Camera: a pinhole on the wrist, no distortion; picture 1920 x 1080 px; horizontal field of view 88.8 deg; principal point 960.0 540.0 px. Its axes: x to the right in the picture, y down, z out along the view. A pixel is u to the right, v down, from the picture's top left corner.
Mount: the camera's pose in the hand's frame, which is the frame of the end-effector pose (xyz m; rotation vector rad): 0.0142 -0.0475 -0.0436 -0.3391 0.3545 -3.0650
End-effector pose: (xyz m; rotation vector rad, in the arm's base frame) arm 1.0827 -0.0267 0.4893 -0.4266 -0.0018 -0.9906
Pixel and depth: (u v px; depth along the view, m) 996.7 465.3 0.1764
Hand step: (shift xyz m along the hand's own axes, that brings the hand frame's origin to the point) 0.0464 -0.0739 0.1285
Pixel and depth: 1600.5 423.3 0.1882
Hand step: -0.0646 -0.0750 0.1663
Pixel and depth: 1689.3 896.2 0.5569
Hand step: -0.2650 -0.3934 0.5266
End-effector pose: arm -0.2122 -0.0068 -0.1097 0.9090 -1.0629 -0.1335
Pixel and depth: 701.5 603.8 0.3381
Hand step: 0.1758 -0.1382 0.2537
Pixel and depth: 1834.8 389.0 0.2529
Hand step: -0.1508 -0.0796 0.2533
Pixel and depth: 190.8 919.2 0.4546
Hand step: 0.4643 -0.2971 0.2725
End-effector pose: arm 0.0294 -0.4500 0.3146 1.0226 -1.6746 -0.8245
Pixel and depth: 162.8 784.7 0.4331
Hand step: 0.4543 -0.2267 0.2686
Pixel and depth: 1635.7 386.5 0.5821
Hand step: -0.2502 -0.1125 0.6152
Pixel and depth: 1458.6 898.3 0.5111
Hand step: -0.1247 -0.3586 0.4540
